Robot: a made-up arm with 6 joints.
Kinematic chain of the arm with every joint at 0, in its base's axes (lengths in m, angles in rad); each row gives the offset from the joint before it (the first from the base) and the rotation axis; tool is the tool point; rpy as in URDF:
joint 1: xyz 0 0 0.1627 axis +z
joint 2: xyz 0 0 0 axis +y
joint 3: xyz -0.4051 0 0.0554 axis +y
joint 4: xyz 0.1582 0 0.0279 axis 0.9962 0 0.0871
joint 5: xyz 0 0 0 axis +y
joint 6: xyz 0.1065 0 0.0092 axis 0.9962 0 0.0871
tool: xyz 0 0 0 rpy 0 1.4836 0
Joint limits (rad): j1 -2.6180..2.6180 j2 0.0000..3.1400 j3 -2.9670..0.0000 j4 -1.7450..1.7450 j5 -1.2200..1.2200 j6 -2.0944..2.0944
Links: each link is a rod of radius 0.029 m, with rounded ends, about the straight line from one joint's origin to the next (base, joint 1, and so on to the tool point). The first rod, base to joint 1, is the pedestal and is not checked.
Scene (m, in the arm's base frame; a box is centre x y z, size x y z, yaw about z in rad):
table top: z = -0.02
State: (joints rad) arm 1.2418 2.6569 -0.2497 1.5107 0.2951 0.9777
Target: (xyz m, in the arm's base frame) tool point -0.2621 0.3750 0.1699
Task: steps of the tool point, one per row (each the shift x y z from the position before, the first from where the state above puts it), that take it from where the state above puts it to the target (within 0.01 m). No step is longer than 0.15 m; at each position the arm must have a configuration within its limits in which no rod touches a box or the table.
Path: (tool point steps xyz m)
1: -0.0429 0.0601 -0.0147
2: -0.0664 0.0561 0.0056
3: -0.0891 0.0382 0.0277
4: -0.1035 0.0075 0.0492

